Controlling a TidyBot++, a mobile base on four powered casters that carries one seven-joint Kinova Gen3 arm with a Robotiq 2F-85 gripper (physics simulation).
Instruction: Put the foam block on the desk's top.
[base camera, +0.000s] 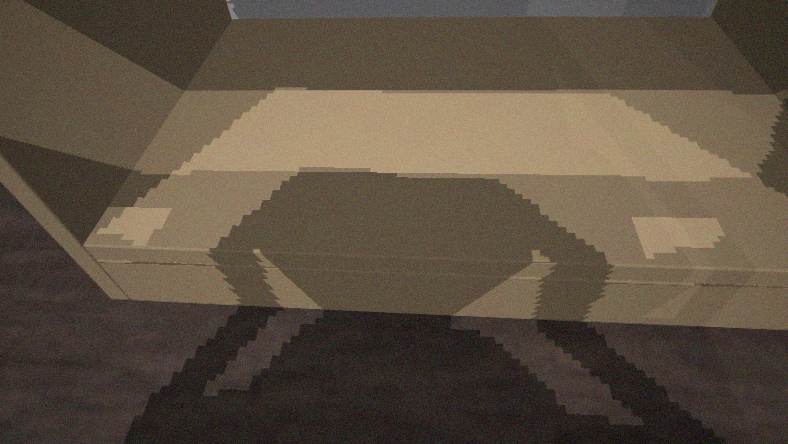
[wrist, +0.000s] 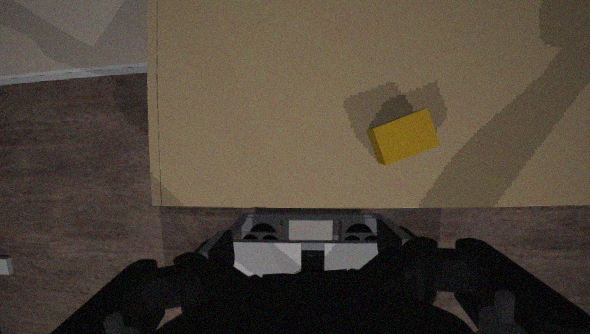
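Observation:
A yellow block, which looks like the foam block, lies tilted in the wrist view on a light wood-coloured top, right of the middle and near the lower edge. I cannot tell for sure whether this top is the desk's. My gripper is open, its fingers wide apart at the bottom of the wrist view. The block is beyond the fingers, up and to the right, and apart from them. The base camera view shows neither the block nor the gripper.
Wooden furniture with a left side panel stands close before the base. Dark wood floor shows below and beside it. A grey-white body, apparently my base, shows behind the fingers. A pale wall is at the upper left.

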